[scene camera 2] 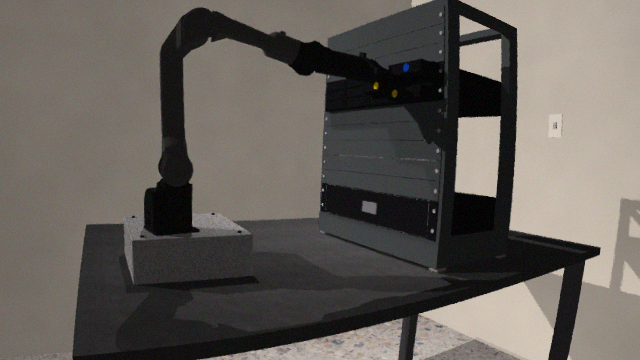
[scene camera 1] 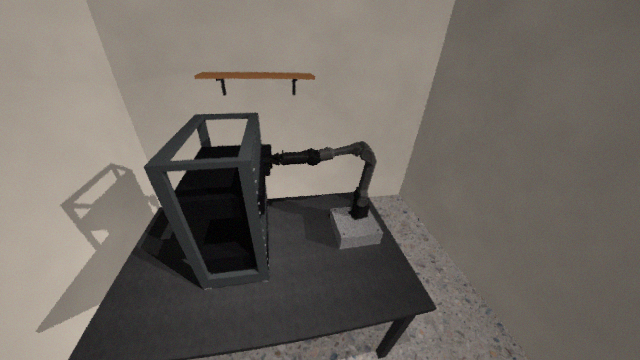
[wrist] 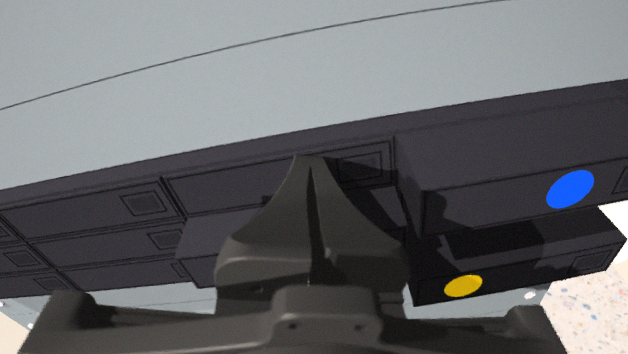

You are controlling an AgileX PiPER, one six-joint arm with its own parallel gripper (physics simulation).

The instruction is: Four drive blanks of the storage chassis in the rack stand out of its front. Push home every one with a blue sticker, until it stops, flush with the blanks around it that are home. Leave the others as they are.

rack: scene camera 2 408,208; scene camera 1; wrist
same spot on rack: [wrist: 483,143] = [scene camera 1: 267,150]
